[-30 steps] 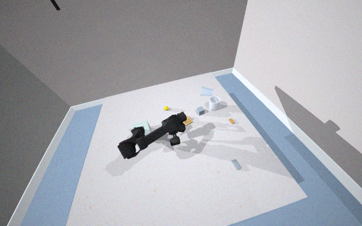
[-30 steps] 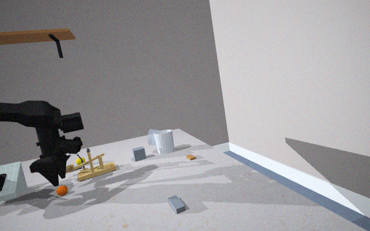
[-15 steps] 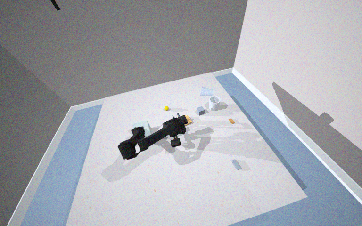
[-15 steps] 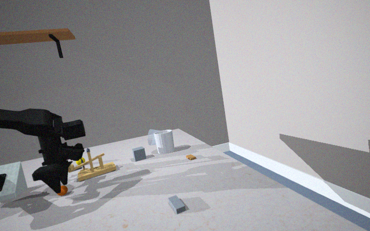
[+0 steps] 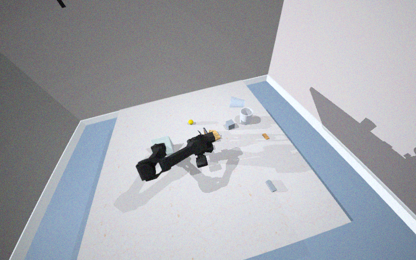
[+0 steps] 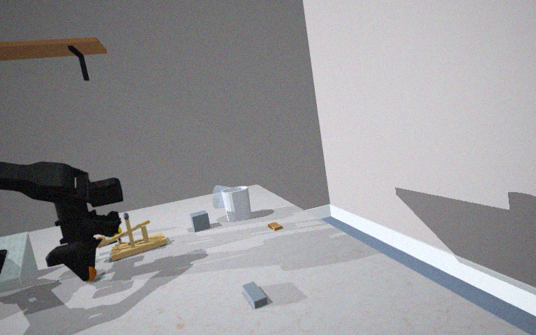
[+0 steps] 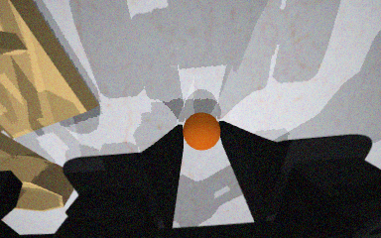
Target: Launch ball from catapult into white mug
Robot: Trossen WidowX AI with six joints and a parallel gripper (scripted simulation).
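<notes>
Now: gripper tip 40 mm short of the wooden catapult, 150 mm to the right of it and 40 mm below it. Round my gripper tip: yellow ball: 40 mm behind, 340 mm to the left, 10 mm above; then grey cube: 250 mm ahead, 220 mm to the left, 20 mm above; then orange ball: 10 mm above.
</notes>
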